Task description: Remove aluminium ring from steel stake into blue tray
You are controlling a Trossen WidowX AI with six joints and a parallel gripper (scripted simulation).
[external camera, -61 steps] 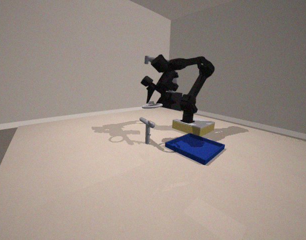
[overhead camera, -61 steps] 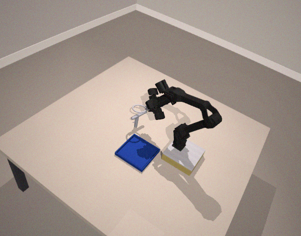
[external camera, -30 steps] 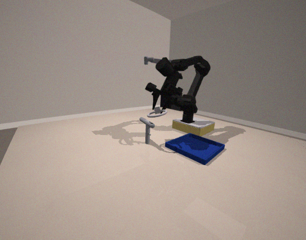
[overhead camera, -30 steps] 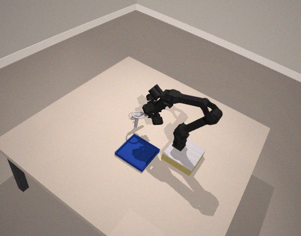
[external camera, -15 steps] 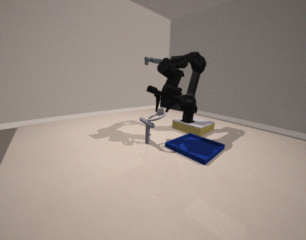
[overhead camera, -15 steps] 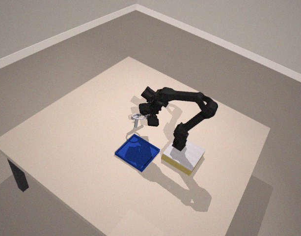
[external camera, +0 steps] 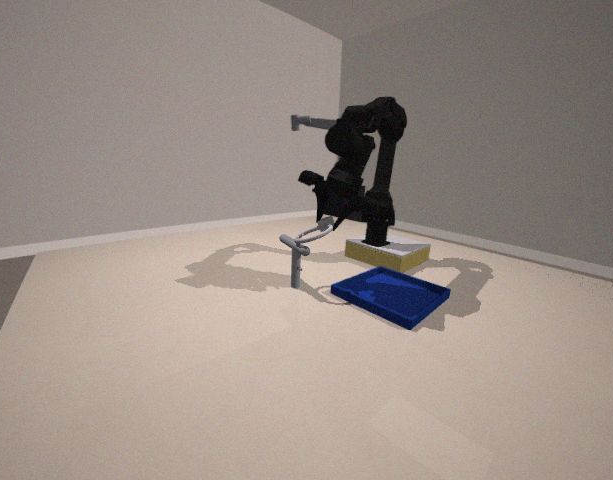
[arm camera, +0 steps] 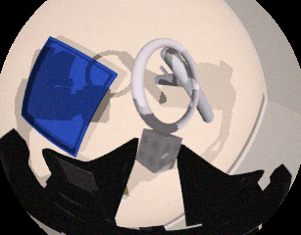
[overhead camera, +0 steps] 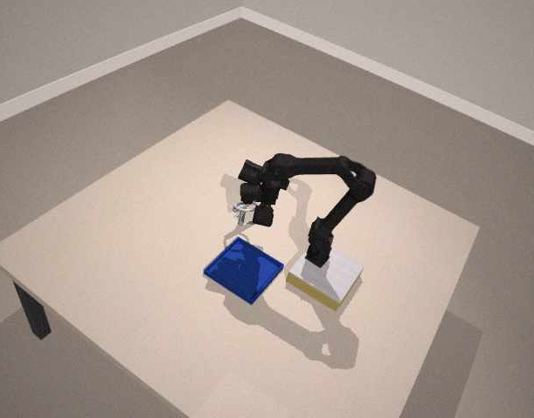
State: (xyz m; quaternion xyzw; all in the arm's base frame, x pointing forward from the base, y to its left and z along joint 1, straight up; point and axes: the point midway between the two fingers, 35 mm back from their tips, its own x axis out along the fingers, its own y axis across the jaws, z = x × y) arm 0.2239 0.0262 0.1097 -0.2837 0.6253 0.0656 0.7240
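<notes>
Now: gripper tip 40 mm short of the aluminium ring and 20 mm to the right of it. Round my gripper tip: blue tray: 160 mm to the left, 120 mm below, 60 mm behind.
</notes>
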